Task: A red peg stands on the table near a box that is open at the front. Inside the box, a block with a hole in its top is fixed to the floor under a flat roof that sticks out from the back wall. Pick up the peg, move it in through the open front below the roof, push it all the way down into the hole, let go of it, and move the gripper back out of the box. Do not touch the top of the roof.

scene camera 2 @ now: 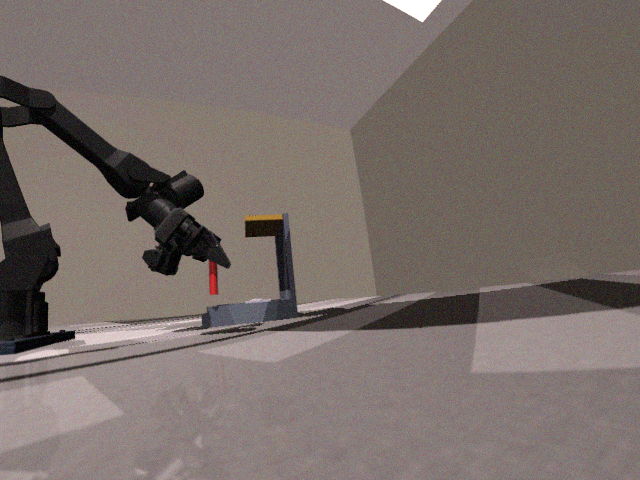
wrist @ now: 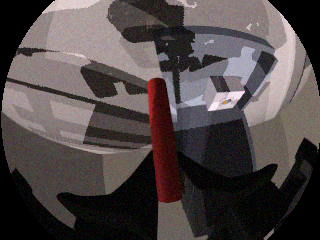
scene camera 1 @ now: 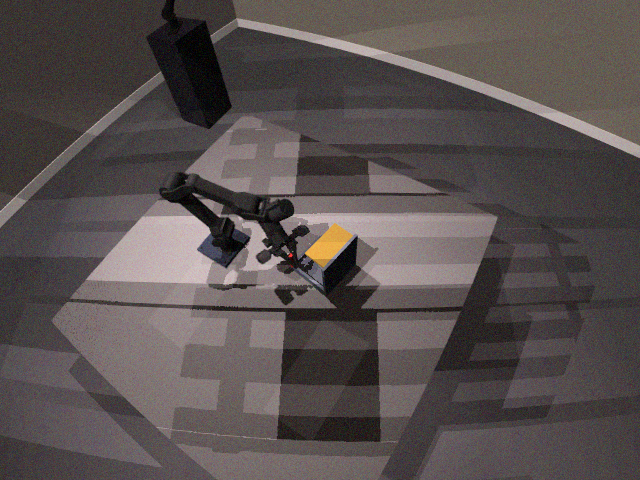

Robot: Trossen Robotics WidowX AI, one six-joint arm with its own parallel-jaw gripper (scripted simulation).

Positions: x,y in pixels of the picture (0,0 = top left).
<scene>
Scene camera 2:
my gripper: 228,266
roof: 255,225
back wall: 285,273
low side wall: 222,313
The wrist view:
my gripper: 162,153
red peg: 164,154, held by my gripper
back wall: 220,140
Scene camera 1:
my gripper: 296,265
roof: 324,249
back wall: 345,258
</scene>
